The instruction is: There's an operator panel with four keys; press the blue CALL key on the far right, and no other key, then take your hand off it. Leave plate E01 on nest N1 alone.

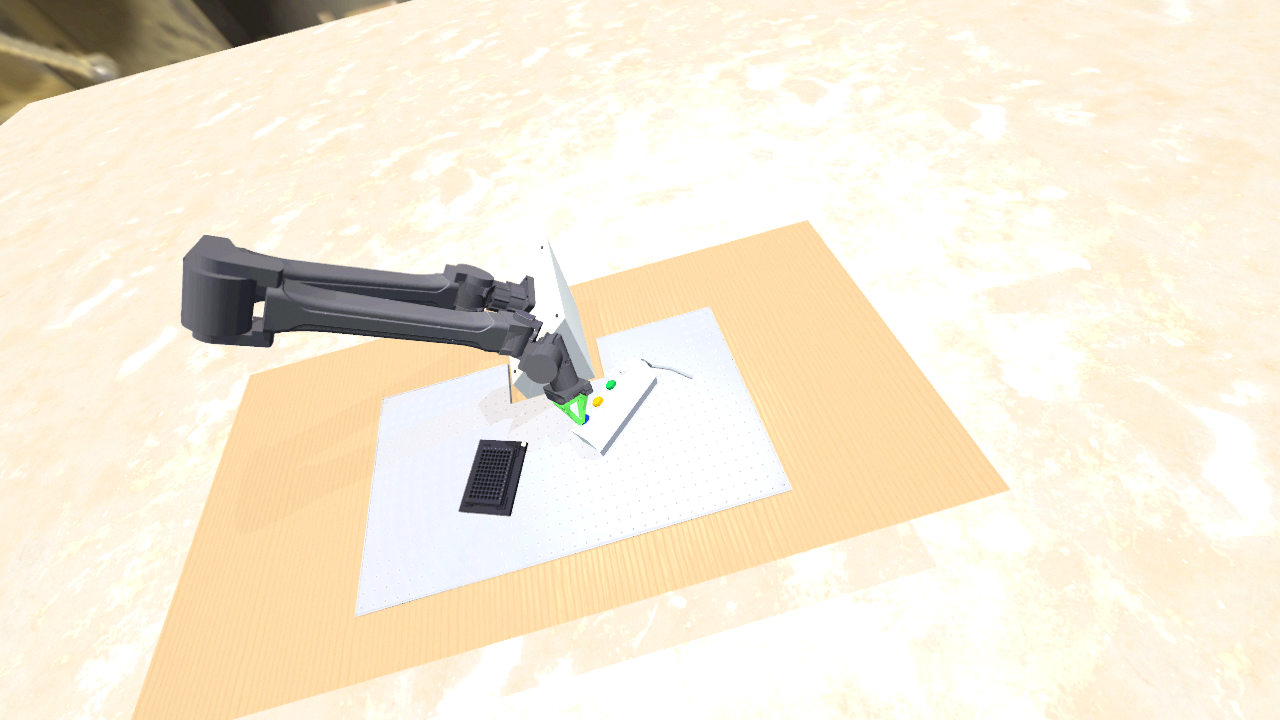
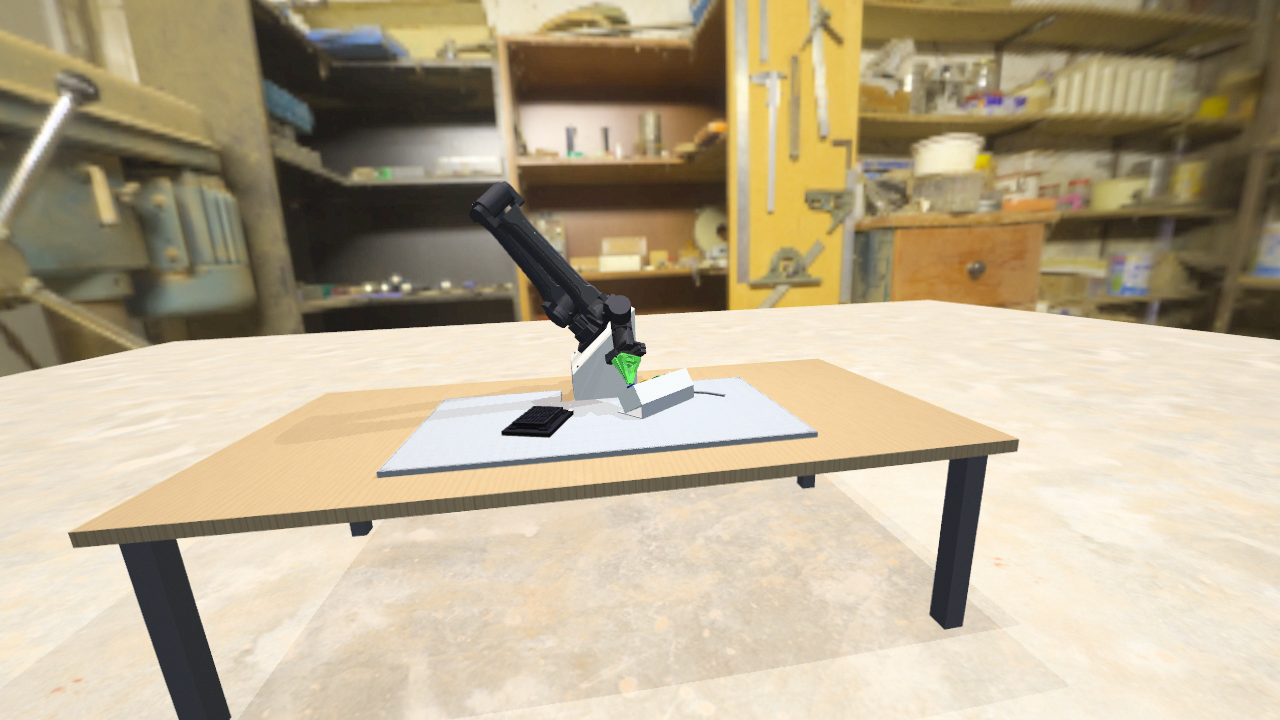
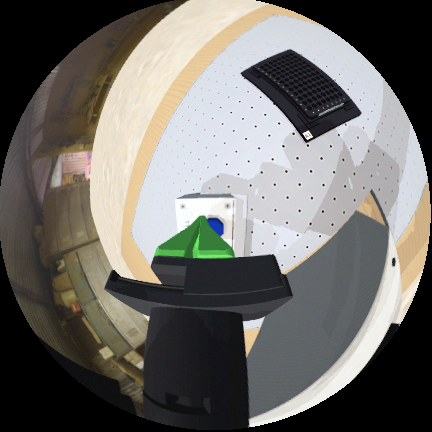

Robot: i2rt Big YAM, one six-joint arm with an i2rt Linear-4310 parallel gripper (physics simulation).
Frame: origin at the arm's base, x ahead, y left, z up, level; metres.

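Seen in the pictures: gripper, fingertip midpoint: (image 1: 581, 423) (image 2: 630, 384) (image 3: 202, 219); arm's base at its link origin: (image 1: 523, 303) (image 2: 594, 337).
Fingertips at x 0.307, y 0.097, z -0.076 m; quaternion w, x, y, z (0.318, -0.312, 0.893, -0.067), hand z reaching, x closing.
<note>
Offsets run from my fingertips to a thing's top centre. "pt": to the spot under its first point. Level surfaces: height alone.
The white operator panel @[dx -0.050, dy +0.074, dz +0.008 m] (image 1: 628, 402) (image 2: 666, 394) (image 3: 185, 205) stands tilted on the pegboard. Its blue key @[dx -0.013, dy +0.005, dz -0.001 m] (image 1: 586, 419) (image 3: 216, 227) is at the end nearest the plate; the yellow key @[dx -0.048, dy +0.040, dz -0.001 m] (image 1: 597, 402) and the green key @[dx -0.084, dy +0.076, dz -0.001 m] (image 1: 611, 385) follow along it. A fourth key cannot be made out. My gripper (image 1: 582, 422) (image 2: 631, 384) (image 3: 202, 219) is shut and empty, its green tips pointing down at the blue key and hiding part of it; whether they touch it cannot be told. The black plate @[dx +0.053, dy -0.228, dz -0.049 m] (image 1: 491, 474) (image 2: 539, 415) (image 3: 310, 82) sits on its black nest @[pt dx -0.017, dy -0.191, dz -0.064 m] (image 3: 327, 125).
The grey-white arm mount (image 1: 565, 335) (image 2: 597, 377) stands close behind the panel. A cable @[pt dx -0.126, dy +0.219, dz -0.069 m] (image 1: 669, 368) (image 2: 708, 393) runs from the panel's far end. The pale pegboard @[dz -0.075 m] (image 1: 698, 465) (image 2: 447, 456) lies on the wooden table @[dz -0.088 m] (image 1: 859, 429) (image 2: 895, 420).
</note>
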